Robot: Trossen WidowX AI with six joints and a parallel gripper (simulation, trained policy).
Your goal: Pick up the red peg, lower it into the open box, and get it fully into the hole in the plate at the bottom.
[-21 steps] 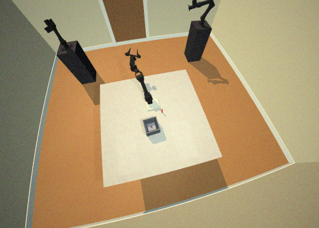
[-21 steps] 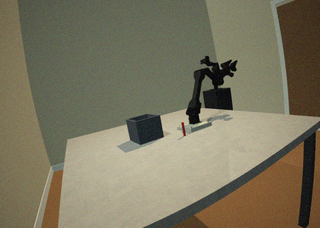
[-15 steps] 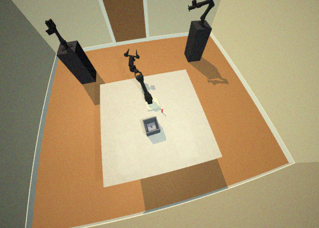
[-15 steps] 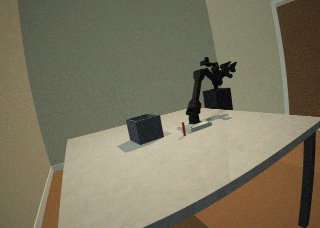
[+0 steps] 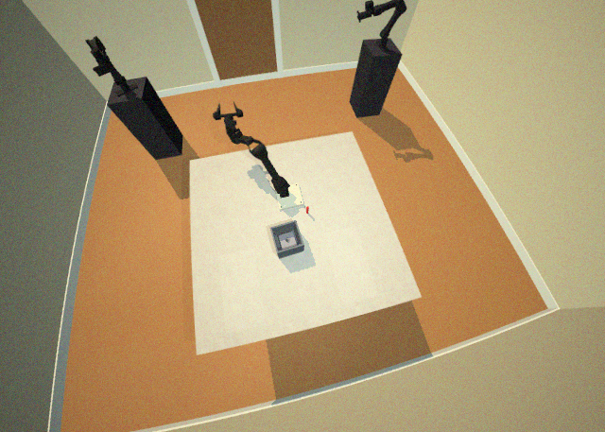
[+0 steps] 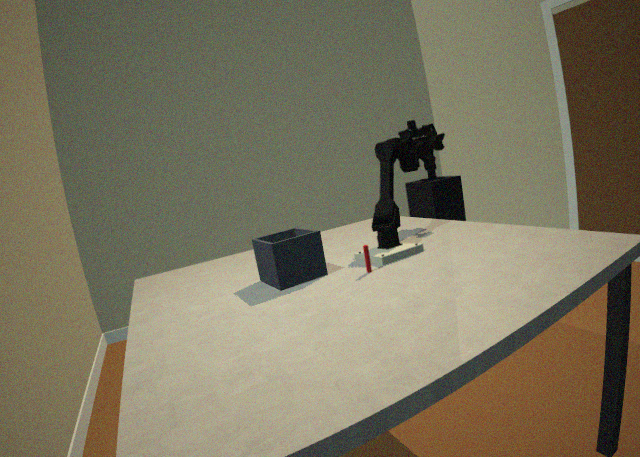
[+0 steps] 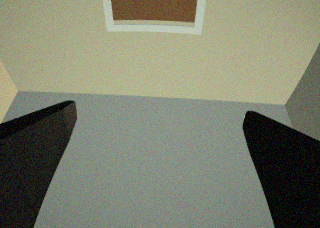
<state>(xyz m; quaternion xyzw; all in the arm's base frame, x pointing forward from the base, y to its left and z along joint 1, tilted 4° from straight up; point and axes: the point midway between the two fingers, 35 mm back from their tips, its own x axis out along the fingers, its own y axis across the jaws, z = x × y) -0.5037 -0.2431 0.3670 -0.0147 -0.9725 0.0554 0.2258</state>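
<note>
The red peg lies 70 cm ahead of my gripper tip, 40 cm to the left of it and 34 cm below it. The rest, counted from my gripper tip: grey plate 88 cm ahead, 23 cm to the left, 33 cm below.
</note>
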